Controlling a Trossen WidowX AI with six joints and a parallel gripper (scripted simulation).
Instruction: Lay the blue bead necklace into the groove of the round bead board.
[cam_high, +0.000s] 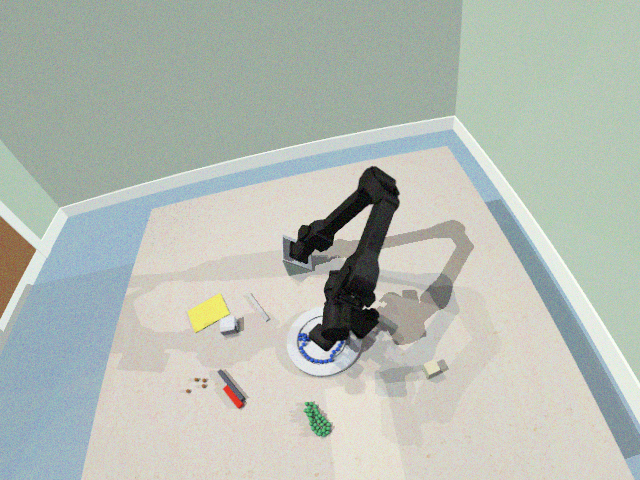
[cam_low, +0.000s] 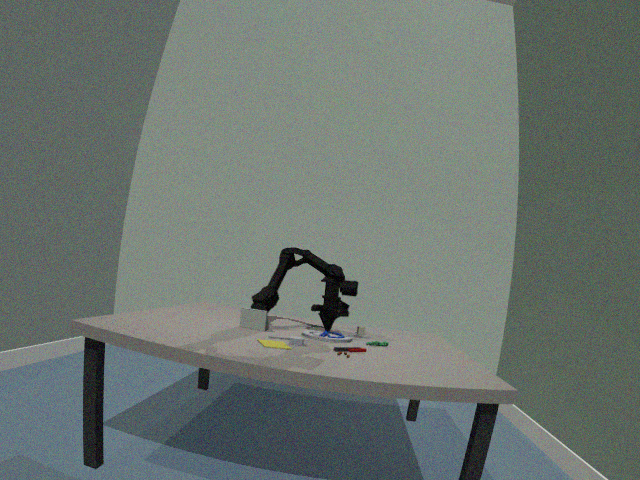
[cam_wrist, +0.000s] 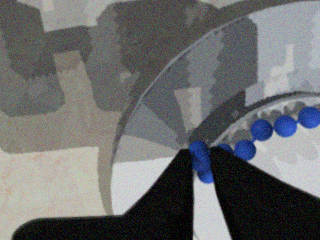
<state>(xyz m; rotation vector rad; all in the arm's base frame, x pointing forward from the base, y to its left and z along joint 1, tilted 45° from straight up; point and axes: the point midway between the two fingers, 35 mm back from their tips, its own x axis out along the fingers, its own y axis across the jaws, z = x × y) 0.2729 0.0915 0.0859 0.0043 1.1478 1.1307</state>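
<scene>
Right now my gripper tip is 10 mm short of the round bead board, 60 mm to the left of it and 10 mm above it. Also, from my gripper tip: grey tool: 130 mm ahead, 310 mm to the right, 10 mm below; then cream cube: 130 mm ahead, 190 mm to the left; then stick: 120 mm behind, 260 mm to the right, 20 mm below.
</scene>
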